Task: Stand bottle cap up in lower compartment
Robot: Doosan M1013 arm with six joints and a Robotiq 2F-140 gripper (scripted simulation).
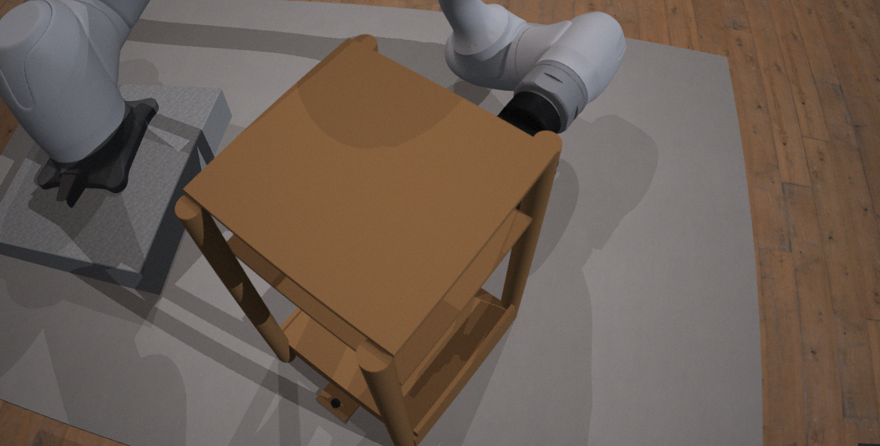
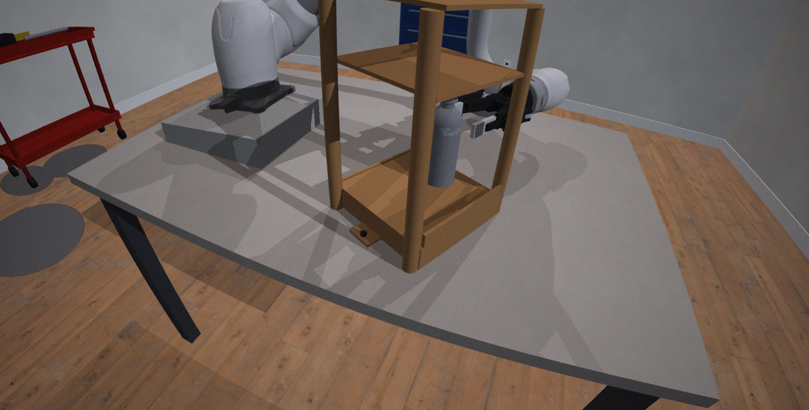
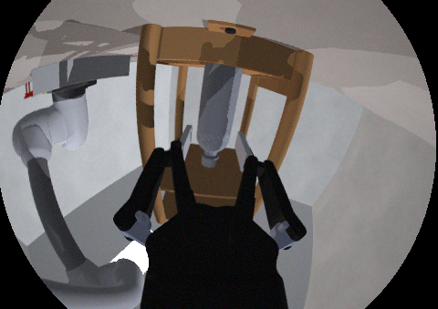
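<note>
My hand is 30 mm past the grey bottle, 50 mm to the left of it and 10 mm below it. The rest, counted from my hand: brown shelving unit 60 mm behind, 100 mm to the right, 40 mm above.
</note>
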